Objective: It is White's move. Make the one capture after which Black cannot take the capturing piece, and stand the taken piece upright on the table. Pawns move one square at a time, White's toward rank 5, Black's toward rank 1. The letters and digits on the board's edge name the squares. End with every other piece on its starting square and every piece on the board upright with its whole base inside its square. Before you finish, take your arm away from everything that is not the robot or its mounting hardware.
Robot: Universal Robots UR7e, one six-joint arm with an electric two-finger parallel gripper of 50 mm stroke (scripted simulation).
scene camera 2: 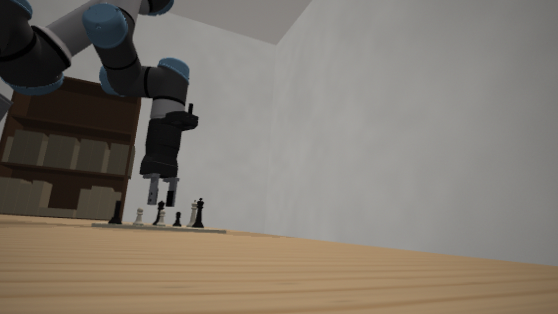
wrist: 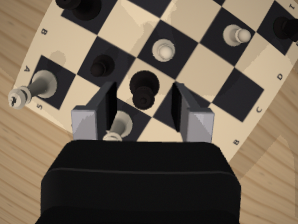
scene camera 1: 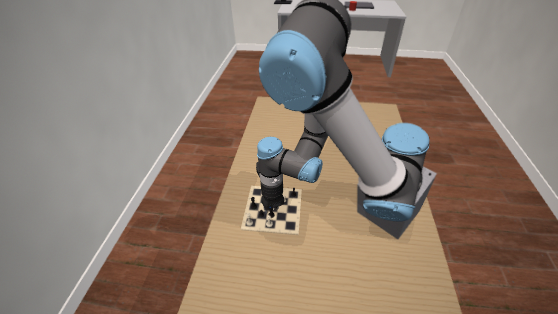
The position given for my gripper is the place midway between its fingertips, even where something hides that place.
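Note:
You'd find my gripper (scene camera 2: 160, 205) there, and the wrist view has my gripper (wrist: 144, 97) in it too. There's also a chessboard (scene camera 1: 286, 220), and the wrist view gives you the chessboard (wrist: 238, 83) as well.

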